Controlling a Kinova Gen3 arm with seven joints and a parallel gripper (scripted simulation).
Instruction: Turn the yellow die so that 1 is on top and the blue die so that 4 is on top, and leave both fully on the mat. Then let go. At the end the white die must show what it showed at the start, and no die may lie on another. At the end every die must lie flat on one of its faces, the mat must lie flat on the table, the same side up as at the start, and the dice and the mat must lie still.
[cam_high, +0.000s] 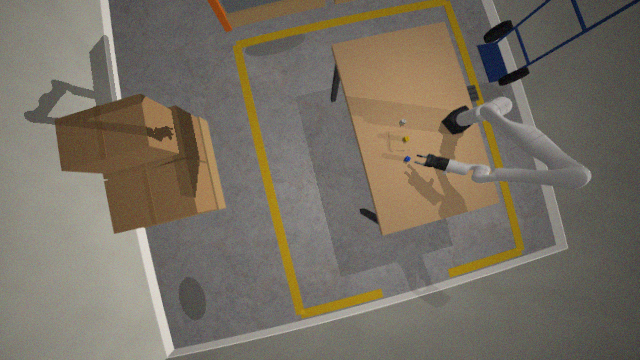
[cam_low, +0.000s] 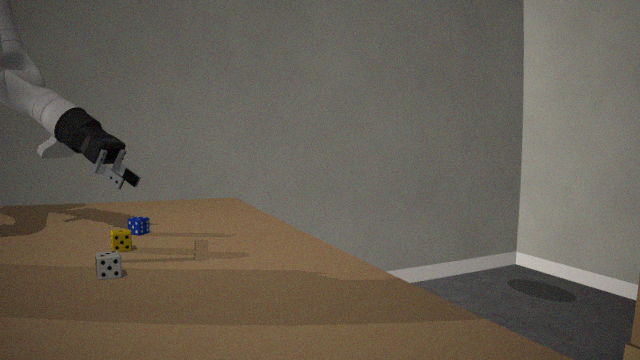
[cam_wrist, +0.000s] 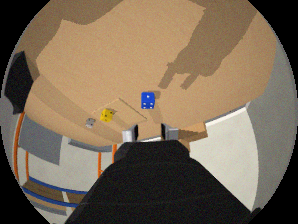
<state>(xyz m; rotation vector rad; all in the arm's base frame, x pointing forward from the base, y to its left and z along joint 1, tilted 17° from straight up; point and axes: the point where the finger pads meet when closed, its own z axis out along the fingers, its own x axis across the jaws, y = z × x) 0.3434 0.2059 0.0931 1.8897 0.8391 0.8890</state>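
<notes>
The blue die lies 3 cm ahead of my hand, 2 cm to the right of it and 9 cm below it. From my hand the other things lie so: white die 1 cm ahead, 29 cm to the right, 9 cm below; tan mat 5 cm ahead, 16 cm to the right, 10 cm below; yellow die 1 cm ahead, 16 cm to the right, 8 cm below.
</notes>
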